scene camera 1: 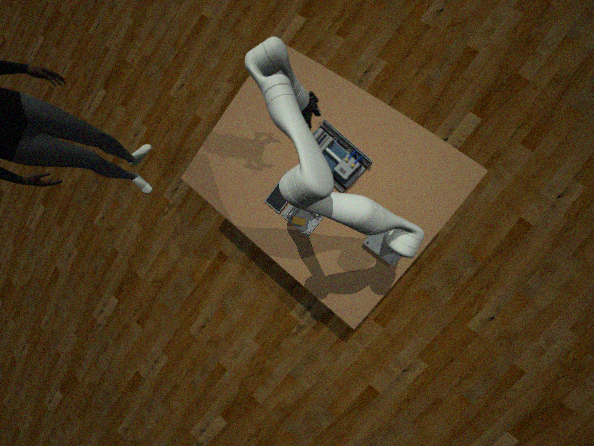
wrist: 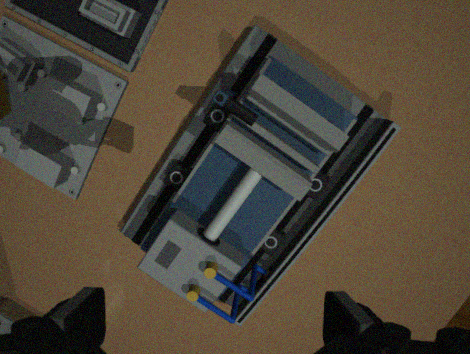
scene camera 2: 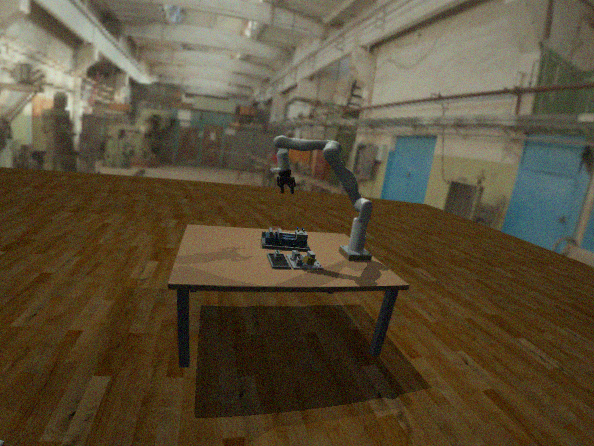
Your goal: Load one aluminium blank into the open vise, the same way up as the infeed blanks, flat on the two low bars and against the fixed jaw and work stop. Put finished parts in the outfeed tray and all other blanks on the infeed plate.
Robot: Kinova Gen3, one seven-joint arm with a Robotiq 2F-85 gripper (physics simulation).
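Where they show: gripper, fingertip midpoint: [scene camera 1: 315,127] [wrist: 214,315] [scene camera 2: 287,193]; arm's base, link origin: [scene camera 2: 355,248].
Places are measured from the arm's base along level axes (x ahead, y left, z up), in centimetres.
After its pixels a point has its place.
My gripper [scene camera 1: 314,111] [scene camera 2: 287,191] {x 44.3, y -19.3, z 29.7 cm} [wrist: 214,315] {x 44.3, y -19.3, z 29.7 cm} is open and empty, high above the table. The vise [scene camera 1: 345,172] {x 31.5, y -13.9, z 5.5 cm} [scene camera 2: 285,240] {x 43.8, y -13.7, z 1.1 cm} stands below it, its jaws apart. In the wrist view, the moving jaw [wrist: 265,160] {x 45.9, y -20.0, z 5.5 cm} is on the rod side and the fixed jaw [wrist: 305,115] {x 51.2, y -22.0, z 5.5 cm} is beyond the gap. A black work stop [wrist: 242,112] {x 49.5, y -16.4, z 5.5 cm} reaches in at the gap's left end. I see no blank between the jaws. The dark outfeed tray [scene camera 1: 275,200] {x 56.8, y 12.1, z -3.5 cm} [scene camera 2: 276,265] {x 58.5, y 12.5, z -3.7 cm} [wrist: 125,47] {x 51.3, y -0.3, z -3.5 cm} holds a grey part [wrist: 107,15] {x 54.2, y 2.1, z -1.4 cm}. The infeed plate [wrist: 35,167] is shadowed; its blanks are unclear and cut off.
A yellow block [scene camera 1: 298,221] {x 40.3, y 15.0, z 1.2 cm} [scene camera 2: 310,258] {x 40.9, y 16.2, z 1.3 cm} stands on the infeed plate. Yellow-capped fittings with blue tubes [wrist: 215,277] {x 33.2, y -19.4, z 6.9 cm} rise at the vise's rod end. The arm [scene camera 1: 305,150] {x 31.3, y -5.0, z 64.0 cm} passes over the tray area in scene view 1. A person [scene camera 1: 70,120] is left of the table [scene camera 1: 425,165] {x 3.5, y -33.9, z -4.0 cm}.
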